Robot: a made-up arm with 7 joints.
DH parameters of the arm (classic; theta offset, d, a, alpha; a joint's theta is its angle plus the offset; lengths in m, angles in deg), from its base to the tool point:
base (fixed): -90 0.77 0.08 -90
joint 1: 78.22 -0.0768 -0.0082 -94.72
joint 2: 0 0.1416 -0.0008 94.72
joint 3: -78.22 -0.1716 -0.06 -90
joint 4: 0 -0.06 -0.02 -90
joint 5: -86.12 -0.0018 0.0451 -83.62
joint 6: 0 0.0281 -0.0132 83.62
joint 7: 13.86 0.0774 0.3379 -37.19
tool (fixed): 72.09 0.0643 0 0
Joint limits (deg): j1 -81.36..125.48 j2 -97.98..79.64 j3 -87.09..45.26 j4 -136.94..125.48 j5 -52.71..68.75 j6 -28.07..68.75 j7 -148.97..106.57
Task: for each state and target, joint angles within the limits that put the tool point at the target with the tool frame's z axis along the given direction. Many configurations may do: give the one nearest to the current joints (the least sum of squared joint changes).
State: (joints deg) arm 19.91 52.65 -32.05 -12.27 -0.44 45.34 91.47
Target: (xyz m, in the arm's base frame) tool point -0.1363 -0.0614 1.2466 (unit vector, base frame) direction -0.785 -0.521 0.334
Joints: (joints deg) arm 20.28 43.51 -53.34 -16.00 22.64 59.07 103.86
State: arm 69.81 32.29 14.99 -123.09 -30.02 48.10 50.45
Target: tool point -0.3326 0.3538 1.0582 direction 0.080 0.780 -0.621
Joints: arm 43.32 -7.92 39.78 -91.26 -52.71 68.75 6.85
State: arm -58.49 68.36 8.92 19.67 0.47 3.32 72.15
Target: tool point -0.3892 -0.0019 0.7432 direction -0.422 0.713 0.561
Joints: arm -74.91 76.94 25.83 -20.97 -10.76 26.04 47.72
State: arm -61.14 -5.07 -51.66 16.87 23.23 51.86 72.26
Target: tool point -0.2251 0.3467 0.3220 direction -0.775 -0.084 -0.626
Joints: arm -76.87 39.24 -48.15 34.07 49.03 17.55 101.01
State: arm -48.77 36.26 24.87 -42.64 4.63 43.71 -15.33
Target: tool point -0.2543 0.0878 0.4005 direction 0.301 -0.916 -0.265
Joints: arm -26.45 29.61 4.25 -78.64 13.65 41.25 -28.57
